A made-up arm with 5 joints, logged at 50 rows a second.
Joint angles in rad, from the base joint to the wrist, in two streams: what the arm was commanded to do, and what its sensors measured. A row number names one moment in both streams.
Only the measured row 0 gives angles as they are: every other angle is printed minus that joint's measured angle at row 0.
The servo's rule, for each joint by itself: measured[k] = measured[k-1] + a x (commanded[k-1-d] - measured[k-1]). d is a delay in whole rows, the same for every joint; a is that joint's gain. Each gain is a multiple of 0.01, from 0.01 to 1. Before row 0 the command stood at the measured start. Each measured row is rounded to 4 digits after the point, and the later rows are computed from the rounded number. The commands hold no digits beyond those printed.
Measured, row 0:
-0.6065 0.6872 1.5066 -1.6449 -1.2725
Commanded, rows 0 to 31:
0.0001 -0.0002 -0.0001 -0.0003 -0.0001
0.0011 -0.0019 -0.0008 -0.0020 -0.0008
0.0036 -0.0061 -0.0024 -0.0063 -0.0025
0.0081 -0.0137 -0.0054 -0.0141 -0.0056
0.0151 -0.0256 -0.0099 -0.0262 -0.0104
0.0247 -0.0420 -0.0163 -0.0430 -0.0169
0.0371 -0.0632 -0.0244 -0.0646 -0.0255
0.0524 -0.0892 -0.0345 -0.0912 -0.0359
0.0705 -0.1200 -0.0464 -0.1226 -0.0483
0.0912 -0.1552 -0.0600 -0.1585 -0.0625
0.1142 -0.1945 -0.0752 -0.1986 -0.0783
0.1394 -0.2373 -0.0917 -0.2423 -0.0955
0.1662 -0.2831 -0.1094 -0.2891 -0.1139
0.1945 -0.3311 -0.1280 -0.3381 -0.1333
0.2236 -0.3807 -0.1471 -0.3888 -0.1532
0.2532 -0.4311 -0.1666 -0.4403 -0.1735
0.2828 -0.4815 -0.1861 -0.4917 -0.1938
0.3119 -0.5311 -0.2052 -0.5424 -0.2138
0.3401 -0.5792 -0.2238 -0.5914 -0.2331
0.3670 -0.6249 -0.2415 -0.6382 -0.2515
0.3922 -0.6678 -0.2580 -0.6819 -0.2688
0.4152 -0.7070 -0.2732 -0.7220 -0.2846
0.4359 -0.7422 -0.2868 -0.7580 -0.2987
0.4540 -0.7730 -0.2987 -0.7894 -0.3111
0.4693 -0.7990 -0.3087 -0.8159 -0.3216
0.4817 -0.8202 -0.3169 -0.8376 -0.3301
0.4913 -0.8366 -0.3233 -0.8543 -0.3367
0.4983 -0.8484 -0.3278 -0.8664 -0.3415
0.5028 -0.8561 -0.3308 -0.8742 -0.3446
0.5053 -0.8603 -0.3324 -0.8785 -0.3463
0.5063 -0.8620 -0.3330 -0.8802 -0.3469
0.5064 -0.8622 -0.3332 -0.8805 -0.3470
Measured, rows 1 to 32:
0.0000 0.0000 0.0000 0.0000 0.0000
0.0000 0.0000 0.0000 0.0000 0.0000
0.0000 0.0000 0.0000 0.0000 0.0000
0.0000 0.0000 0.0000 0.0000 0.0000
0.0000 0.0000 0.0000 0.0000 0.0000
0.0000 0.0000 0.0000 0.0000 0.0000
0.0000 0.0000 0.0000 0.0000 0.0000
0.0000 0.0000 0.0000 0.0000 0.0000
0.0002 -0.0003 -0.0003 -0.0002 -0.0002
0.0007 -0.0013 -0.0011 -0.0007 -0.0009
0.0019 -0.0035 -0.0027 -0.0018 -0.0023
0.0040 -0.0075 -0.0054 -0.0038 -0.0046
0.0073 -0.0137 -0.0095 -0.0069 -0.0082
0.0121 -0.0226 -0.0152 -0.0115 -0.0132
0.0185 -0.0346 -0.0225 -0.0179 -0.0198
0.0268 -0.0500 -0.0316 -0.0263 -0.0281
0.0371 -0.0689 -0.0424 -0.0369 -0.0381
0.0494 -0.0915 -0.0549 -0.0498 -0.0498
0.0638 -0.1177 -0.0689 -0.0652 -0.0631
0.0802 -0.1475 -0.0843 -0.0831 -0.0778
0.0985 -0.1805 -0.1009 -0.1035 -0.0939
0.1185 -0.2165 -0.1185 -0.1263 -0.1111
0.1401 -0.2551 -0.1368 -0.1514 -0.1292
0.1629 -0.2959 -0.1555 -0.1786 -0.1479
0.1867 -0.3382 -0.1744 -0.2077 -0.1670
0.2112 -0.3816 -0.1932 -0.2384 -0.1862
0.2361 -0.4254 -0.2116 -0.2704 -0.2051
0.2611 -0.4690 -0.2292 -0.3033 -0.2236
0.2858 -0.5118 -0.2459 -0.3368 -0.2413
0.3098 -0.5533 -0.2614 -0.3705 -0.2579
0.3329 -0.5928 -0.2756 -0.4040 -0.2733
0.3547 -0.6299 -0.2882 -0.4370 -0.2873
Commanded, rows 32 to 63:
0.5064 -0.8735 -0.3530 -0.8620 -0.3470
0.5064 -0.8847 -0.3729 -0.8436 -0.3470
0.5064 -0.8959 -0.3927 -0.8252 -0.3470
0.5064 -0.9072 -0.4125 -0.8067 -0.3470
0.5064 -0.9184 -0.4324 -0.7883 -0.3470
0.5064 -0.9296 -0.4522 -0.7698 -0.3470
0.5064 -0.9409 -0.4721 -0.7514 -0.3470
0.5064 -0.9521 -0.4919 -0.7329 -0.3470
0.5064 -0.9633 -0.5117 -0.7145 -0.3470
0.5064 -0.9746 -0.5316 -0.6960 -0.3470
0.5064 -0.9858 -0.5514 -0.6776 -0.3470
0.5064 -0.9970 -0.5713 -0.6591 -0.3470
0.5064 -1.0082 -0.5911 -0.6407 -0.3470
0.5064 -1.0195 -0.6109 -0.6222 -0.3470
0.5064 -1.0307 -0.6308 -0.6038 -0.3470
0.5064 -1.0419 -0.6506 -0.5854 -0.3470
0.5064 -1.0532 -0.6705 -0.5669 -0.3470
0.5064 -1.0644 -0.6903 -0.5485 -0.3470
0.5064 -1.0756 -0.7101 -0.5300 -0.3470
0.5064 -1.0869 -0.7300 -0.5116 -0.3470
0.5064 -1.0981 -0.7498 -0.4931 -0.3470
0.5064 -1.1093 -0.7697 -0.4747 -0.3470
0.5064 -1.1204 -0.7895 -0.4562 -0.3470
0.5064 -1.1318 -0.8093 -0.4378 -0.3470
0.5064 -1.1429 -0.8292 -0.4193 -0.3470
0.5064 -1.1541 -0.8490 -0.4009 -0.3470
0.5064 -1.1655 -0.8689 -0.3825 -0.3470
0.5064 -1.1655 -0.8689 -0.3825 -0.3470
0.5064 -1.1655 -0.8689 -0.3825 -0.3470
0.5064 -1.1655 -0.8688 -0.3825 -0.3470
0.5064 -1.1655 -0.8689 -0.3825 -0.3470
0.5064 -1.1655 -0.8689 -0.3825 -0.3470
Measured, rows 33 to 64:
0.3750 -0.6642 -0.2991 -0.4690 -0.2997
0.3936 -0.6952 -0.3083 -0.4998 -0.3104
0.4104 -0.7228 -0.3157 -0.5291 -0.3194
0.4252 -0.7468 -0.3214 -0.5567 -0.3267
0.4380 -0.7672 -0.3256 -0.5824 -0.3324
0.4489 -0.7843 -0.3284 -0.6062 -0.3366
0.4581 -0.7983 -0.3302 -0.6281 -0.3396
0.4658 -0.8118 -0.3389 -0.6468 -0.3417
0.4723 -0.8249 -0.3518 -0.6625 -0.3432
0.4778 -0.8377 -0.3673 -0.6755 -0.3443
0.4824 -0.8502 -0.3845 -0.6860 -0.3451
0.4862 -0.8625 -0.4027 -0.6942 -0.3457
0.4894 -0.8746 -0.4215 -0.7002 -0.3461
0.4921 -0.8865 -0.4407 -0.7043 -0.3464
0.4944 -0.8983 -0.4602 -0.7066 -0.3466
0.4963 -0.9100 -0.4798 -0.7072 -0.3467
0.4979 -0.9216 -0.4995 -0.7063 -0.3468
0.4993 -0.9332 -0.5192 -0.7040 -0.3469
0.5004 -0.9447 -0.5390 -0.7004 -0.3469
0.5014 -0.9561 -0.5588 -0.6956 -0.3469
0.5022 -0.9675 -0.5786 -0.6897 -0.3469
0.5029 -0.9789 -0.5984 -0.6828 -0.3469
0.5035 -0.9902 -0.6182 -0.6750 -0.3469
0.5040 -1.0015 -0.6381 -0.6664 -0.3469
0.5044 -1.0128 -0.6579 -0.6570 -0.3469
0.5047 -1.0241 -0.6777 -0.6468 -0.3469
0.5050 -1.0354 -0.6976 -0.6360 -0.3469
0.5052 -1.0467 -0.7174 -0.6246 -0.3469
0.5054 -1.0580 -0.7373 -0.6126 -0.3469
0.5056 -1.0692 -0.7571 -0.6001 -0.3469
0.5057 -1.0805 -0.7769 -0.5871 -0.3469
0.5058 -1.0917 -0.7968 -0.5737 -0.3469

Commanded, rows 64 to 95:
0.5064 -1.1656 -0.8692 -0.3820 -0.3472
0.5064 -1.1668 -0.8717 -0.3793 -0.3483
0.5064 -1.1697 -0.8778 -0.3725 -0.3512
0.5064 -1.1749 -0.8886 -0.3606 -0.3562
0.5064 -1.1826 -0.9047 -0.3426 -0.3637
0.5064 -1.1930 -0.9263 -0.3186 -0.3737
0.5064 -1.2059 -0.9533 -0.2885 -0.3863
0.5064 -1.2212 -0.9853 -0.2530 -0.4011
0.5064 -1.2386 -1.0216 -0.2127 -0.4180
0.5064 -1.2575 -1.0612 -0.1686 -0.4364
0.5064 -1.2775 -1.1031 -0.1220 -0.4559
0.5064 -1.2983 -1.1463 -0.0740 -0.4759
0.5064 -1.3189 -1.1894 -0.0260 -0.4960
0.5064 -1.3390 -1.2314 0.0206 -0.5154
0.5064 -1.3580 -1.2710 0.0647 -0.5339
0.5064 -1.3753 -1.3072 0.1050 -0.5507
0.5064 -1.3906 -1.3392 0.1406 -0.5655
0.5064 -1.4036 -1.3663 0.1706 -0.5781
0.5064 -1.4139 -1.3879 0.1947 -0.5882
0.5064 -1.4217 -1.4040 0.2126 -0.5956
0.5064 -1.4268 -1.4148 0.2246 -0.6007
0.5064 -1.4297 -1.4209 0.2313 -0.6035
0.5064 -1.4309 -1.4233 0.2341 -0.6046
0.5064 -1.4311 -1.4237 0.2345 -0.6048
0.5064 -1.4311 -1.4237 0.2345 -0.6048
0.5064 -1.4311 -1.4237 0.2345 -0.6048
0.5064 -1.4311 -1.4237 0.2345 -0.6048
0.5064 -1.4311 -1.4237 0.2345 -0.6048
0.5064 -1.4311 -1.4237 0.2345 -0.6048
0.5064 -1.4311 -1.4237 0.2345 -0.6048
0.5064 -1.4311 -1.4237 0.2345 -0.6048
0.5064 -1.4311 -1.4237 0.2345 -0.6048
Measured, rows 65 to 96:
0.5059 -1.1029 -0.8166 -0.5599 -0.3469
0.5060 -1.1142 -0.8365 -0.5457 -0.3469
0.5061 -1.1234 -0.8488 -0.5326 -0.3469
0.5061 -1.1310 -0.8564 -0.5206 -0.3469
0.5061 -1.1372 -0.8611 -0.5096 -0.3469
0.5061 -1.1423 -0.8641 -0.4994 -0.3469
0.5061 -1.1465 -0.8659 -0.4900 -0.3469
0.5061 -1.1499 -0.8672 -0.4814 -0.3470
0.5061 -1.1529 -0.8689 -0.4732 -0.3474
0.5061 -1.1559 -0.8723 -0.4651 -0.3485
0.5061 -1.1593 -0.8785 -0.4567 -0.3507
0.5061 -1.1635 -0.8885 -0.4476 -0.3545
0.5061 -1.1688 -0.9029 -0.4373 -0.3601
0.5061 -1.1755 -0.9221 -0.4254 -0.3677
0.5061 -1.1837 -0.9461 -0.4116 -0.3774
0.5061 -1.1936 -0.9748 -0.3957 -0.3892
0.5061 -1.2051 -1.0076 -0.3775 -0.4029
0.5061 -1.2181 -1.0439 -0.3571 -0.4183
0.5061 -1.2325 -1.0828 -0.3345 -0.4350
0.5061 -1.2481 -1.1233 -0.3098 -0.4527
0.5061 -1.2645 -1.1644 -0.2834 -0.4709
0.5061 -1.2813 -1.2049 -0.2556 -0.4892
0.5061 -1.2982 -1.2438 -0.2268 -0.5070
0.5061 -1.3148 -1.2801 -0.1974 -0.5240
0.5061 -1.3308 -1.3129 -0.1680 -0.5397
0.5061 -1.3458 -1.3414 -0.1390 -0.5538
0.5061 -1.3595 -1.3652 -0.1109 -0.5659
0.5061 -1.3716 -1.3840 -0.0841 -0.5760
0.5061 -1.3821 -1.3980 -0.0589 -0.5840
0.5061 -1.3909 -1.4076 -0.0355 -0.5900
0.5061 -1.3981 -1.4137 -0.0139 -0.5943
0.5061 -1.4040 -1.4175 0.0060 -0.5973

